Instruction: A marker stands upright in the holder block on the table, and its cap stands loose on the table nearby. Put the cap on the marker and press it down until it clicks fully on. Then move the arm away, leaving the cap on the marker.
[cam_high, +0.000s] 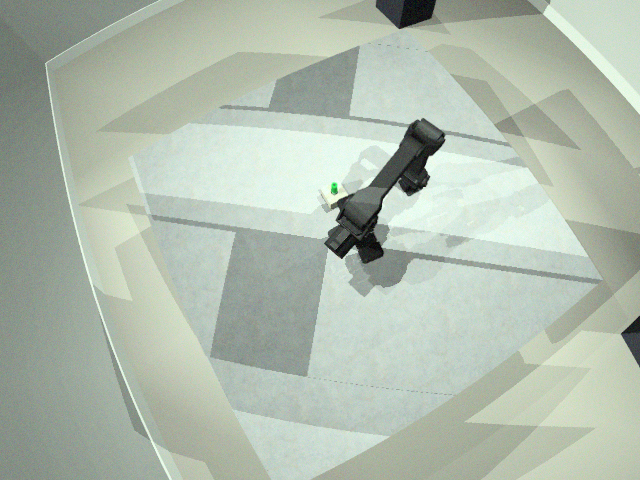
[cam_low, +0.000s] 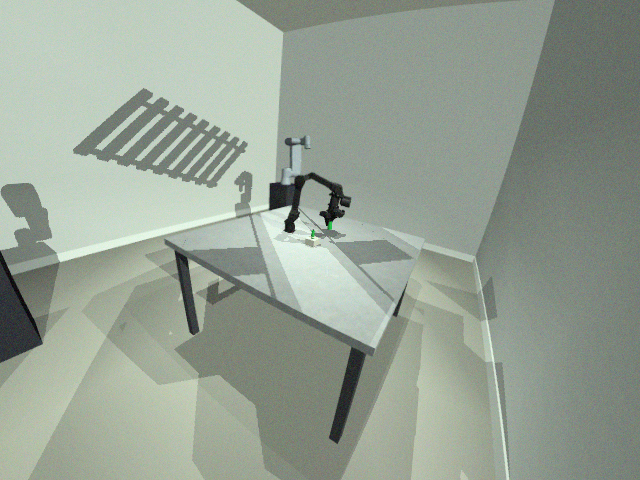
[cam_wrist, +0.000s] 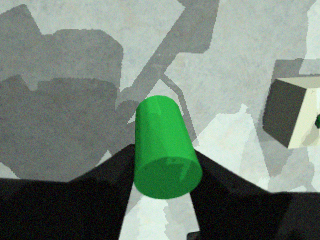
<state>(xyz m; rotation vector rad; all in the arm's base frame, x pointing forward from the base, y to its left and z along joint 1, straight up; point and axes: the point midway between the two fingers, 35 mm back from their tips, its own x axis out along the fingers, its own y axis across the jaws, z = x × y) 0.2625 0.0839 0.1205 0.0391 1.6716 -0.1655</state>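
Now: the holder block 17 cm to the right of my gripper tip, 7 cm below it and 1 cm behind it. Round my gripper tip: green cap: 1 cm ahead.
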